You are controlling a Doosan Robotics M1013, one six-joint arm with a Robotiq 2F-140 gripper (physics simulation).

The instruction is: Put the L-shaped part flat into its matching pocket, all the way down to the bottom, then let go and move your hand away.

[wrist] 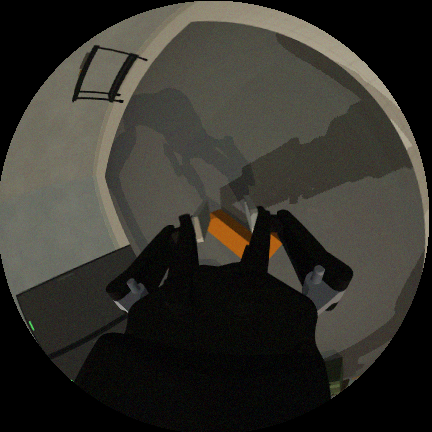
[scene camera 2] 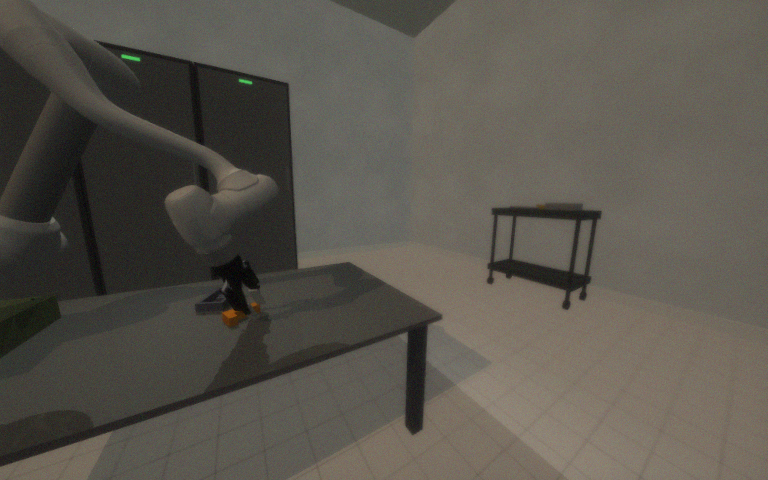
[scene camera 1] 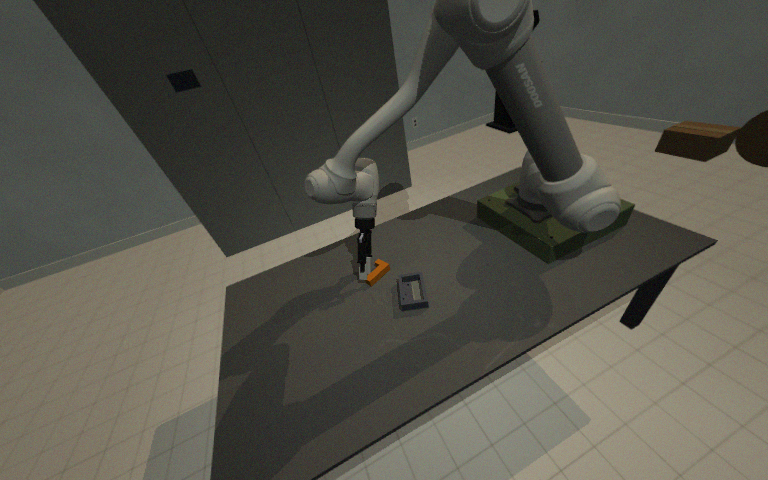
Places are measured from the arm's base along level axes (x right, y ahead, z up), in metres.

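Where they show: gripper, fingertip midpoint: (wrist: 226, 207) (scene camera 2: 258, 310) (scene camera 1: 365, 276); arm's base at its link origin: (scene camera 1: 538, 205).
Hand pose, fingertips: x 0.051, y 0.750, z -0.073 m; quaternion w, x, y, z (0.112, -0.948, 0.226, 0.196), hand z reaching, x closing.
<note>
Each offset is from my fingertips to the centre of the thing. Level surfaces: height alone.
The orange L-shaped part {dx +0.003, dy -0.043, dz -0.001 m} (scene camera 1: 378, 270) (scene camera 2: 230, 316) (wrist: 227, 235) lies flat on the dark table {dz -0.017 m} (scene camera 1: 374, 361) (scene camera 2: 322, 320). My gripper (scene camera 1: 363, 276) (scene camera 2: 239, 310) (wrist: 226, 207) stands upright over it, down at the table top. Its two finger pads sit on either side of the part's long arm and are closed against it. The dark grey pocket block {dx -0.158, dy -0.136, dz +0.001 m} (scene camera 1: 412, 291) (scene camera 2: 208, 305) lies on the table a short way to the right of the part in scene camera 1, and its pocket is empty. The wrist view does not show the block.
The arm's green base (scene camera 1: 518, 222) stands at the table's far right. Tall dark cabinets (scene camera 1: 244, 129) (scene camera 2: 239, 180) stand behind the table. A black cart (scene camera 2: 544, 212) (wrist: 82, 76) stands by the far wall. A table leg (scene camera 2: 415, 377) marks the near corner.
</note>
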